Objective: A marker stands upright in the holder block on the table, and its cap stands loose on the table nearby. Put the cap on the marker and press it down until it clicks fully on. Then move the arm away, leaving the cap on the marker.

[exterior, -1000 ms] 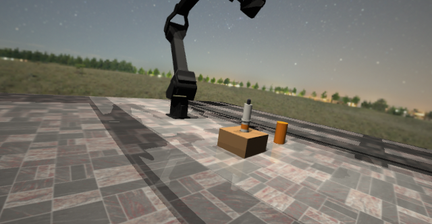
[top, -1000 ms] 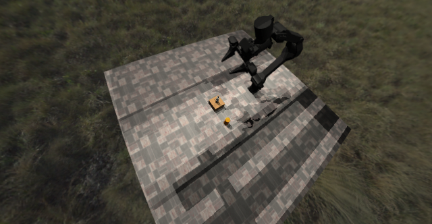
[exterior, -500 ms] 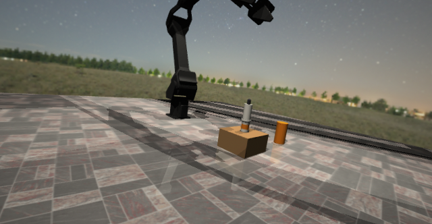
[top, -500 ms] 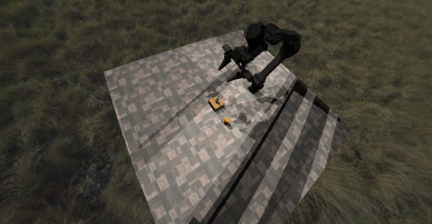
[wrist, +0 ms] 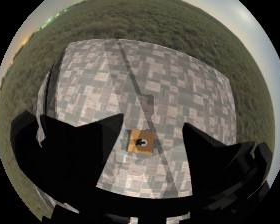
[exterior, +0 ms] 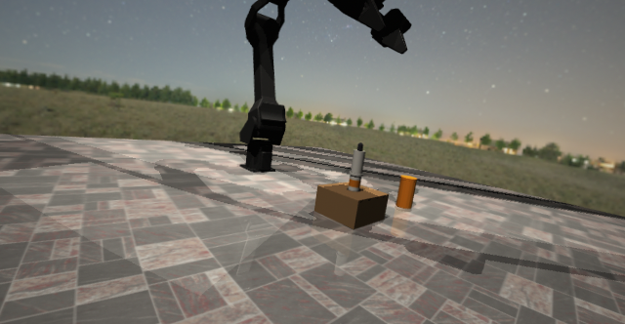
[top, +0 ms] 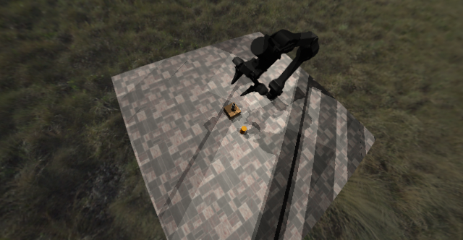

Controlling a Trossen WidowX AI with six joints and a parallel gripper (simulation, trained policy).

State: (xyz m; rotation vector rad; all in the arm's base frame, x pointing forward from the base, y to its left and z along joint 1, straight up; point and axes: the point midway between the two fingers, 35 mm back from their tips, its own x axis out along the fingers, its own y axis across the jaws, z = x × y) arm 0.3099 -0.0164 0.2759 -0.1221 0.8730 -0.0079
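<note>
The orange cap is 22 cm below my gripper tip, 12 cm to the left of it and 1 cm behind it. From my gripper tip the other things lie so: holder block: 23 cm below, 2 cm behind, 1 cm to the right; then grey marker: 17 cm below, 2 cm behind, 1 cm to the right.
</note>
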